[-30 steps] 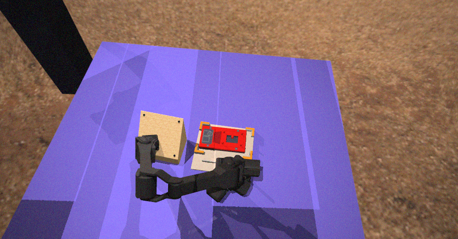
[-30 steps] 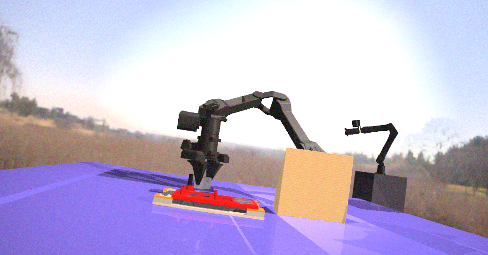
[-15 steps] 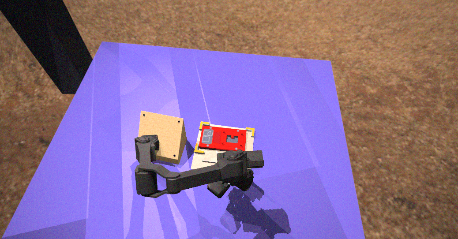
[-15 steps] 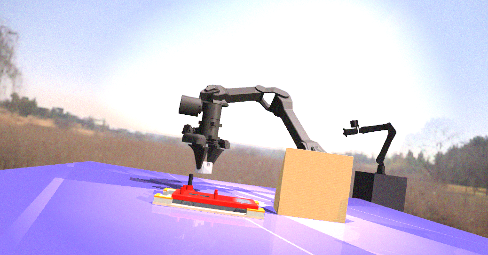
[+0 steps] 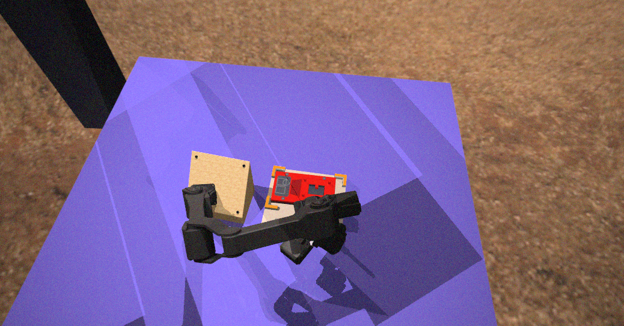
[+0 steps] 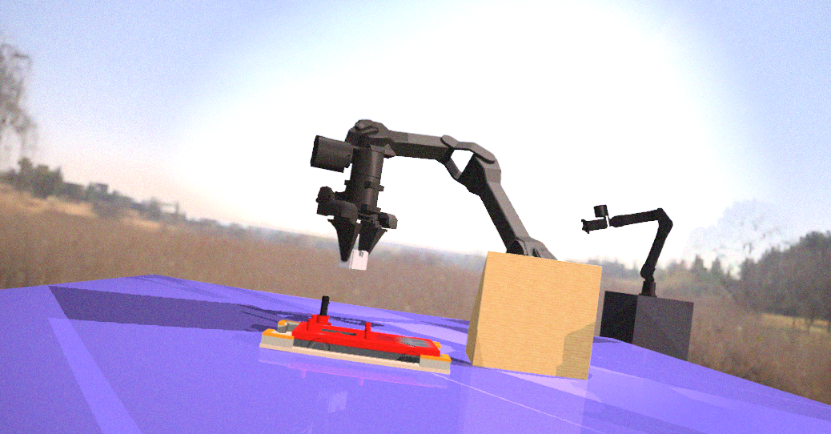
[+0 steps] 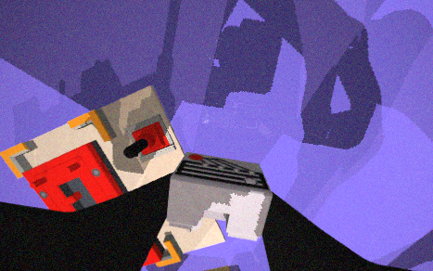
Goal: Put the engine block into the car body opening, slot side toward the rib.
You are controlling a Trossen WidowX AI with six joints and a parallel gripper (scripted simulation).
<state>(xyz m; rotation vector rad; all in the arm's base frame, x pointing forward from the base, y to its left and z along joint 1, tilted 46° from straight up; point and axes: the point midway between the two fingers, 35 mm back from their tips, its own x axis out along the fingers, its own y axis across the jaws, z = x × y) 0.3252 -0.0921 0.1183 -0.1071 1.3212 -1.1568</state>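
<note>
Right now my gripper tip is 4 cm short of the black peg, 8 cm to the right of it and 9 cm above it. Also, from my gripper tip: grey engine block (1 cm above); beige base plate (1 cm behind, 19 cm to the left, 11 cm below).
</note>
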